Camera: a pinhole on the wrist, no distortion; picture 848 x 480 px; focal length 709.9 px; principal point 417.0 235.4 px. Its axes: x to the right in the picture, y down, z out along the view. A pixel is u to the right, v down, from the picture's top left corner.
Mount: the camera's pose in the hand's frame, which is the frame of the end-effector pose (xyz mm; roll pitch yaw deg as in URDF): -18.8 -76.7 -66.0 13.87 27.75 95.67
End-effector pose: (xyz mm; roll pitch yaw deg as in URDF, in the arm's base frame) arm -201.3 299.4 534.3 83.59 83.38 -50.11
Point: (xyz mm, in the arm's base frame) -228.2 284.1 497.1
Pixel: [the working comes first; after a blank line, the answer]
In the camera's frame: 6.9 -32.7 122.6

457 46
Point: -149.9 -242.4 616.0
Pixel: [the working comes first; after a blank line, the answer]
In the camera's frame: 239.6 107.6 595.5

703 364
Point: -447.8 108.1 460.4
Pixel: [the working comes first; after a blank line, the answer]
In the camera's frame: -162.3 -9.2 349.2

87 217
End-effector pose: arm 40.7 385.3 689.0 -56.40 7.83 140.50
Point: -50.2 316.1 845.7
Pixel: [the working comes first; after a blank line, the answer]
In the camera's frame: -111.6 29.6 219.2

56 331
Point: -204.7 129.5 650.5
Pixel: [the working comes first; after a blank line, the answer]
In the camera's frame: 101.8 27.7 445.6

579 280
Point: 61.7 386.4 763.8
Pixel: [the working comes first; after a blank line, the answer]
In the camera's frame: -35.4 26.7 83.7

117 462
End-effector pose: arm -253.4 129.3 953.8 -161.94 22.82 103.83
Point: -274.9 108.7 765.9
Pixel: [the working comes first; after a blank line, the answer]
In the camera's frame: -25.7 -22.8 275.9

351 177
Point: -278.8 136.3 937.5
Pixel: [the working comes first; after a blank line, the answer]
In the camera's frame: 9.3 -17.7 105.6

480 116
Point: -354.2 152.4 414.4
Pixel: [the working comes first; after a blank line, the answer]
In the camera's frame: -158.8 -145.9 590.3

226 60
